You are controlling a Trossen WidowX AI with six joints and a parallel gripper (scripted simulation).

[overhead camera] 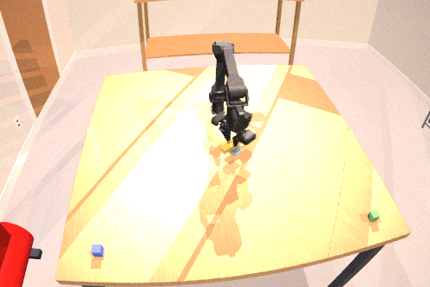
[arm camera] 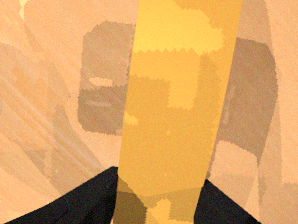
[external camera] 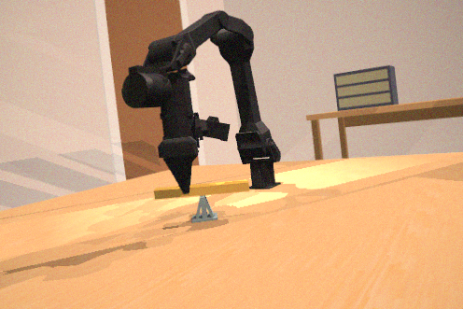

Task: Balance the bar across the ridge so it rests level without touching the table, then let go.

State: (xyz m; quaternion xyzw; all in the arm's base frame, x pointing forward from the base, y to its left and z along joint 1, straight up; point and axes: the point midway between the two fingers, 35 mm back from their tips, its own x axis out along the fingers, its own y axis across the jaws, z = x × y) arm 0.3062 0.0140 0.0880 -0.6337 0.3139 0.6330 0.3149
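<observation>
Right now the yellow bar is 2 cm to the left of my gripper tip and 2 cm behind it. From my gripper tip the other things lie so: green cube 49 cm to the left, 43 cm ahead, 4 cm below; blue cube 51 cm to the right, 43 cm ahead, 4 cm below.
</observation>
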